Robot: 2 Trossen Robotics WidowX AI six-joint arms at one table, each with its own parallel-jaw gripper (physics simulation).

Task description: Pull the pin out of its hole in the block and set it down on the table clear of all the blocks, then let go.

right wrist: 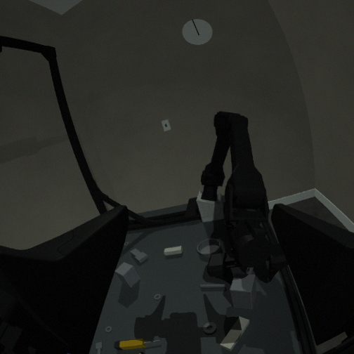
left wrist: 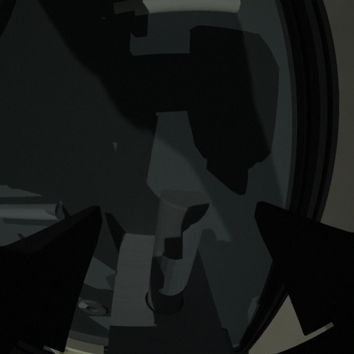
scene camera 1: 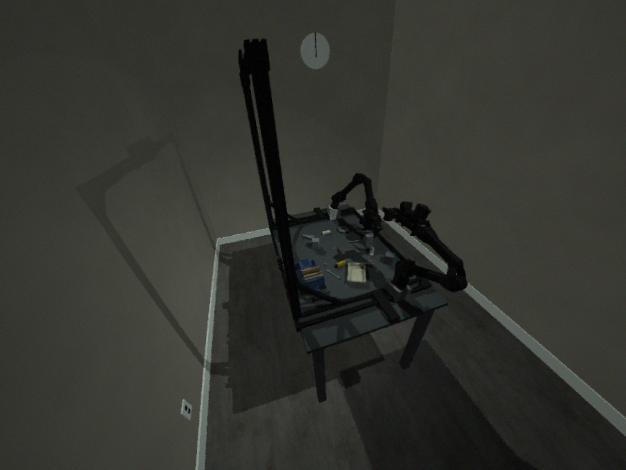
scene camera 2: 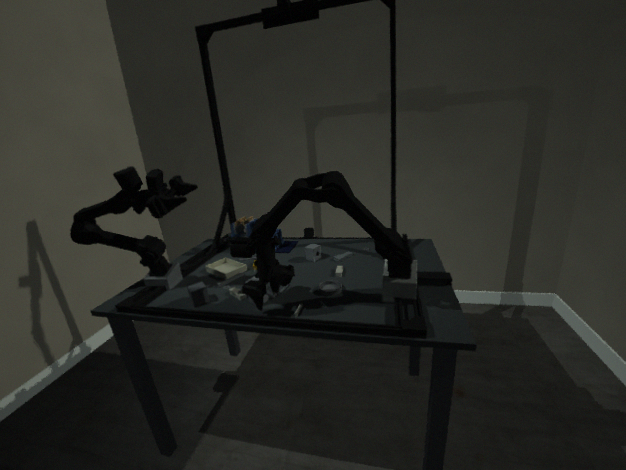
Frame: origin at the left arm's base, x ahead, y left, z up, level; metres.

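Seen in the pictures: left gripper, between the fingertips: [scene camera 2: 268,303]; right gripper, between the fingertips: [scene camera 1: 388,208] [scene camera 2: 191,192]; left arm's base, origin of its link: [scene camera 1: 333,207] [scene camera 2: 400,270]; right arm's base, origin of its link: [scene camera 1: 398,284] [scene camera 2: 161,270].
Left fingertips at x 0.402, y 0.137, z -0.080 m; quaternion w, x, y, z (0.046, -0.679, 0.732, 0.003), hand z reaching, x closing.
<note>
Pixels of each thing's top centre, then the offset from my left fingertips to it.
- dish, centre of its top: [scene camera 2: 330,285] dz +0.006, dx -0.171, dy -0.135 m
- grey block with a hole, centre of its top: [scene camera 2: 312,246] [scene camera 1: 315,239] dz +0.050, dx -0.028, dy -0.383 m
- dark block, centre of its top: [scene camera 2: 196,286] [scene camera 1: 389,254] dz +0.050, dx +0.252, dy +0.026 m
- cream tray, centre of its top: [scene camera 2: 225,265] [scene camera 1: 356,271] dz +0.016, dx +0.307, dy -0.211 m
The light grey pin [left wrist: 175,272] stands in the round hole of a grey block [left wrist: 132,282] [right wrist: 243,292] in the left wrist view, its upper end leaning a little. My left gripper [left wrist: 179,212] [scene camera 2: 272,292] is open, with one finger on each side of the pin in that view and wide gaps between; I cannot tell their exact height beside it. In scene camera 2 the arm and fingers hide most of this block. My right gripper [right wrist: 202,213] [scene camera 2: 189,193] is open and empty, held high over the table's edge, far from the block.
A loose rod [left wrist: 30,211] [right wrist: 212,287] lies near the block. A dish [right wrist: 199,248] [scene camera 2: 330,288], a grey block with a hole [scene camera 2: 313,252] [right wrist: 127,275], a dark block [scene camera 2: 198,293], a yellow-handled screwdriver [right wrist: 131,344], a cream tray [scene camera 2: 226,275] and a blue rack stand or lie around.
</note>
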